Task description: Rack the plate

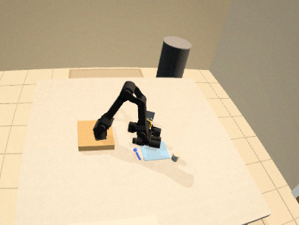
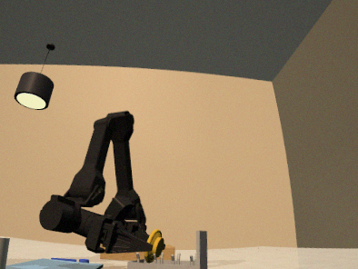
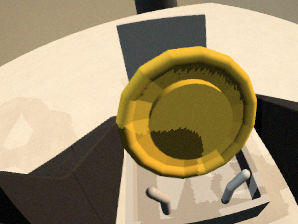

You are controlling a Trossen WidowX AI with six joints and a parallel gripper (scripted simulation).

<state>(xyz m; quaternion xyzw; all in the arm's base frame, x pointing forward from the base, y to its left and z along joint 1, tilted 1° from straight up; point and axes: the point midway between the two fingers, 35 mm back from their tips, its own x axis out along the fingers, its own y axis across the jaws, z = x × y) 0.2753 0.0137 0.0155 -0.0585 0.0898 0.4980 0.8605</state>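
Now: gripper tip 1 cm to the left of the yellow plate. From my gripper tip the other things lie so: blue spoon: 11 cm behind, 17 cm to the right, 4 cm below; grey dish rack: 1 cm ahead, 2 cm to the left, 2 cm below; light blue mat: 1 cm behind, 18 cm to the right, 5 cm below.
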